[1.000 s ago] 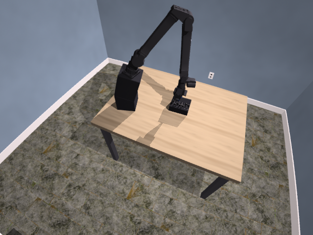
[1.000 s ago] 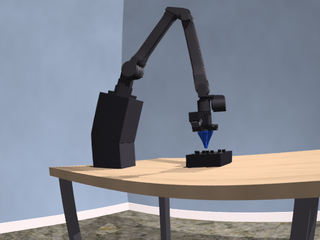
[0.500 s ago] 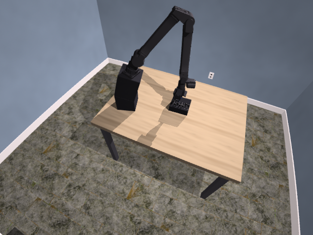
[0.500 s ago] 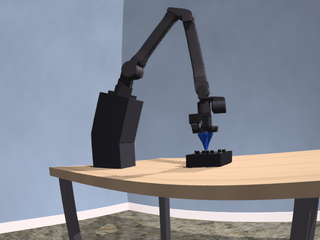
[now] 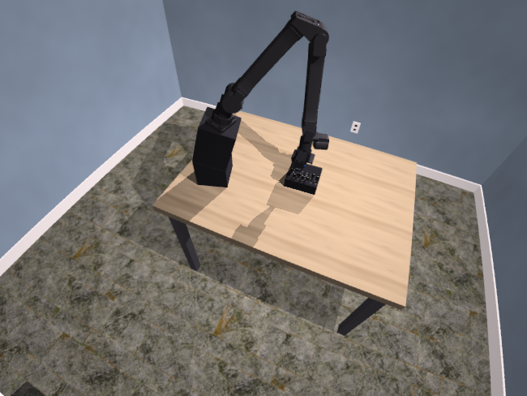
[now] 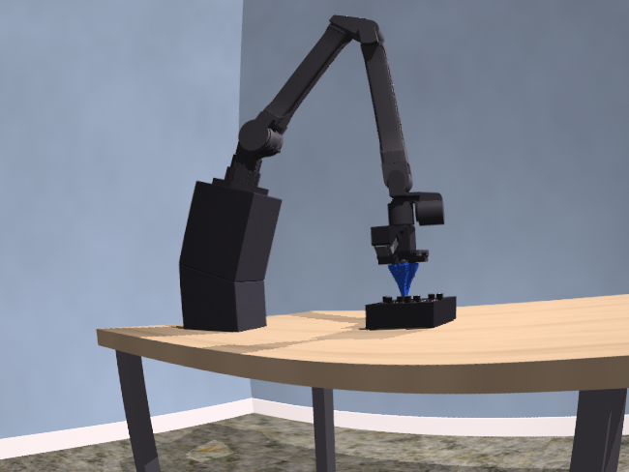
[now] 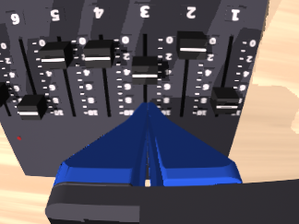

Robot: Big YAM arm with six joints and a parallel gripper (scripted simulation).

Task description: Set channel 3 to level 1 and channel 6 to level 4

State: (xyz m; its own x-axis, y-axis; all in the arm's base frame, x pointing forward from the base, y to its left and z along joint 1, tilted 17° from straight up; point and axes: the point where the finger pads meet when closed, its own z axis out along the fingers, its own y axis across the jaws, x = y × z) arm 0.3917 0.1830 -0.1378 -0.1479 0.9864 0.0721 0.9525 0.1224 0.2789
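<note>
Now: the channel 3 fader cap 1 cm ahead of my hand, 2 cm to the right of it and 1 cm below it. The rest, counted from my hand: channel 4 fader cap 3 cm ahead, 3 cm to the right, 1 cm below; then channel 2 fader cap 1 cm behind, 4 cm to the right, 1 cm below; then channel 1 fader cap 4 cm behind, 1 cm to the right, 1 cm below.
</note>
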